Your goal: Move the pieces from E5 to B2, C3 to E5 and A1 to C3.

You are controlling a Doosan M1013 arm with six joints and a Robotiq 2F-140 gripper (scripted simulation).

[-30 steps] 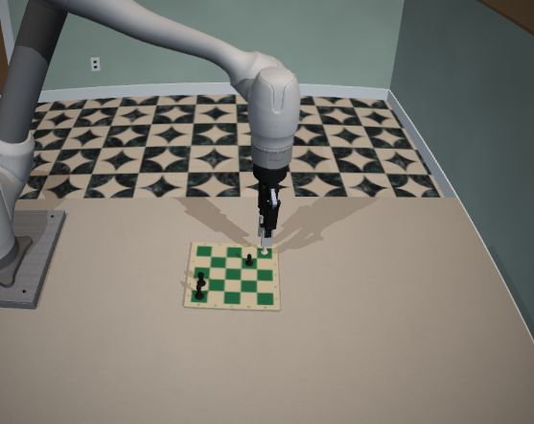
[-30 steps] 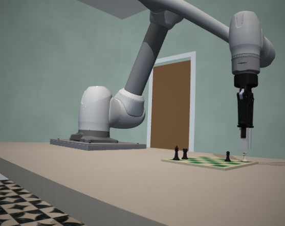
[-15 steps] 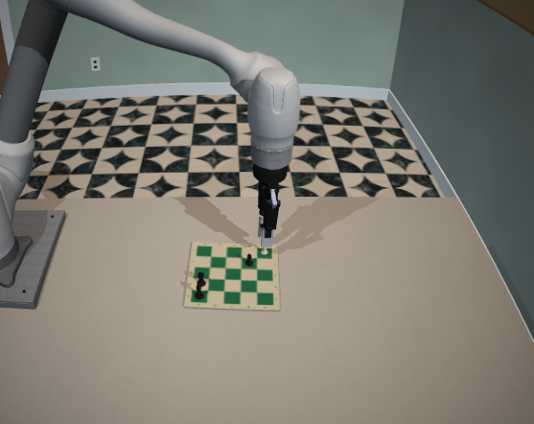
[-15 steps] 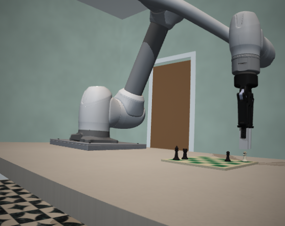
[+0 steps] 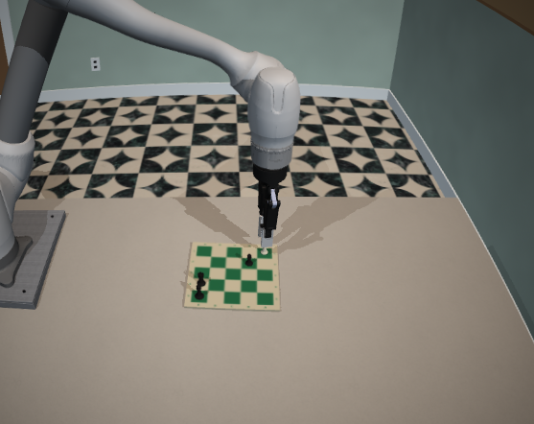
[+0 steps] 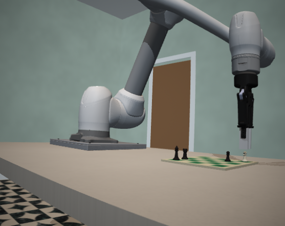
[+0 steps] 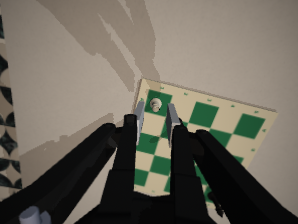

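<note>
Now: hand 6 cm above the white pawn. Also, from my hand: black pawn: 4 cm behind, 4 cm to the right, 6 cm below; then cream chessboard: 8 cm behind, 8 cm to the right, 8 cm below.
</note>
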